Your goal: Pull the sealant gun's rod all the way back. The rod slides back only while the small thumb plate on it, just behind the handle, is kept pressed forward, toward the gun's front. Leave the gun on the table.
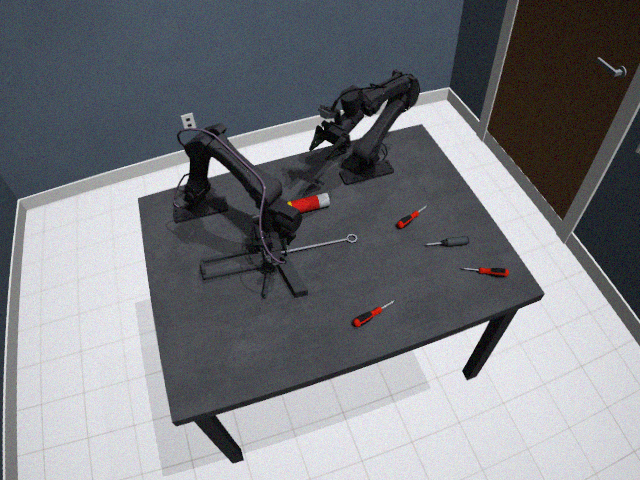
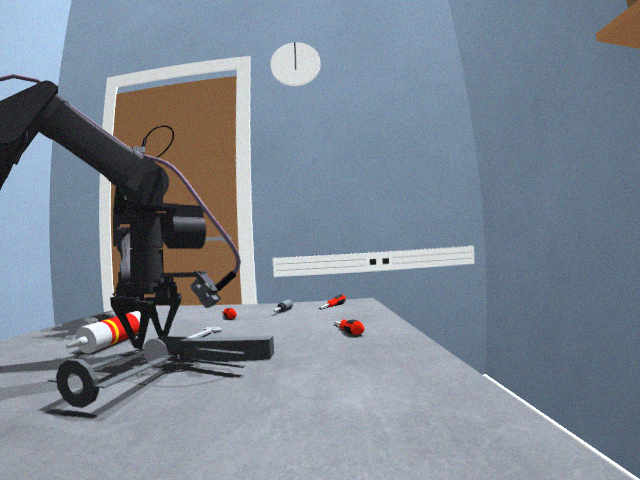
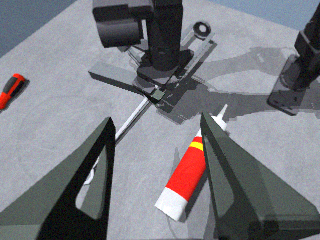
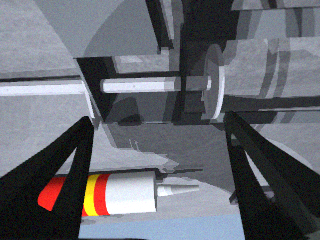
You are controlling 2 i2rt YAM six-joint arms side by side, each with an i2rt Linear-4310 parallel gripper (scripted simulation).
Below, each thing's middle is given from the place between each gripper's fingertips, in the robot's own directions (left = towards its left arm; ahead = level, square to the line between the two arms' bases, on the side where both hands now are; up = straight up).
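Labels:
The white cartridge [image 2: 99, 335] is 10 mm below my right hand, and it is also 100 mm to the left of that hand and 150 mm behind it. Going by its middle, the cartridge is nearer to my right hand than to my left hand.
As for the white cartridge and my left hand [image 1: 317, 154], the hand is 260 mm above the cartridge, 100 mm to the left of it and 40 mm past it.

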